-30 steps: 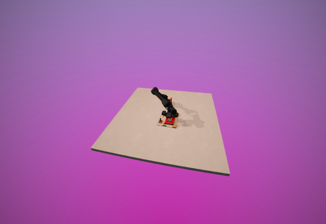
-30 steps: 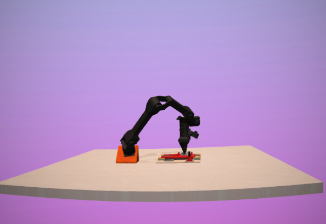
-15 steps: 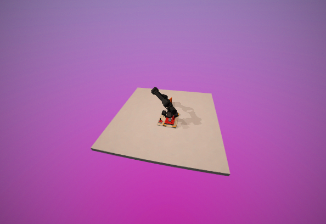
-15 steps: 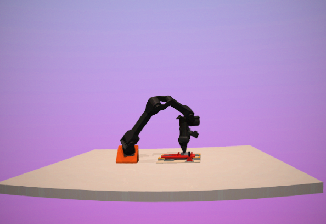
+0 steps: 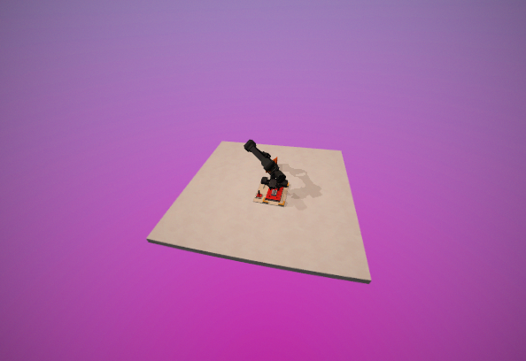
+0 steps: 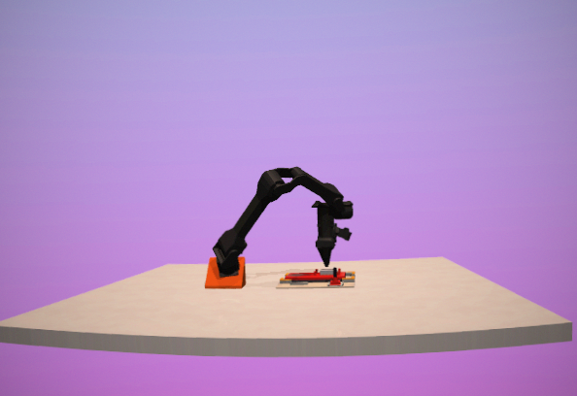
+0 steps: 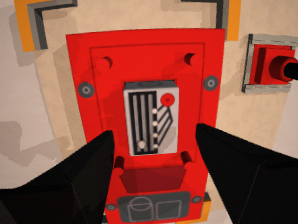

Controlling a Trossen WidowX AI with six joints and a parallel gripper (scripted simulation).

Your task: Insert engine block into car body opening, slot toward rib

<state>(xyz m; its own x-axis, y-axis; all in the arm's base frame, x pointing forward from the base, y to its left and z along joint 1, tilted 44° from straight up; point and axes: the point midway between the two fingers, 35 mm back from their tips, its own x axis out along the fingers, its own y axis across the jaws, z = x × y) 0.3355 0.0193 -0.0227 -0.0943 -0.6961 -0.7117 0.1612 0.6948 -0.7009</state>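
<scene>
Now: the grey engine block 3 cm below my gripper tip and 1 cm to the left of it.
</scene>
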